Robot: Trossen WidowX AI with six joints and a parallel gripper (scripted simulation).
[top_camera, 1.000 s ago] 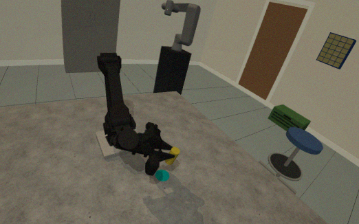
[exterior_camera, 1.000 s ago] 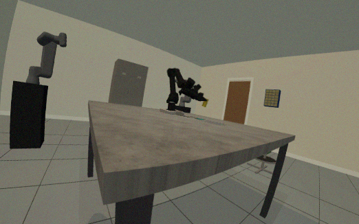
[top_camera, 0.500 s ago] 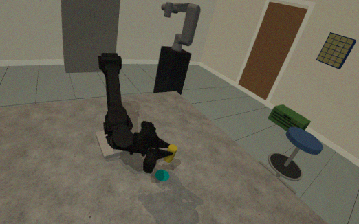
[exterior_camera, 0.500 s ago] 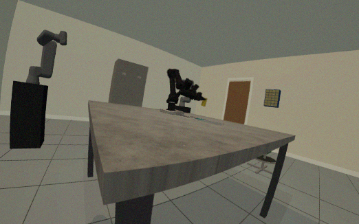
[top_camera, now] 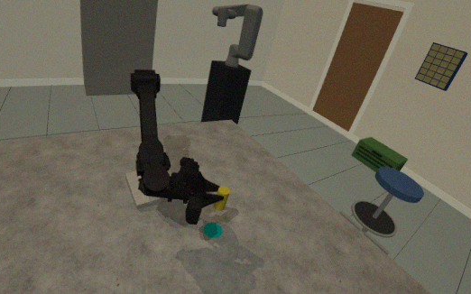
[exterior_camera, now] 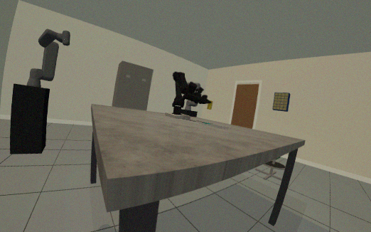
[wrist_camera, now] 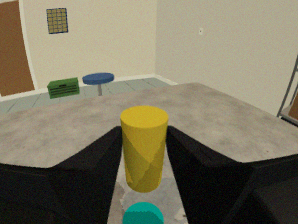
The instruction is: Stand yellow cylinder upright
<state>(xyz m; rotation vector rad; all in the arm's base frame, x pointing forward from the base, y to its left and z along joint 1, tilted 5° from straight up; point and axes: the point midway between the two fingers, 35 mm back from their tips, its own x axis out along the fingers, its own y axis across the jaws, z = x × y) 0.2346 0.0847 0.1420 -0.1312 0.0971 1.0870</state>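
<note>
The cyan circle is 160 mm below my gripper tip. Round my gripper tip: yellow tall cylinder (20 mm below).
</note>
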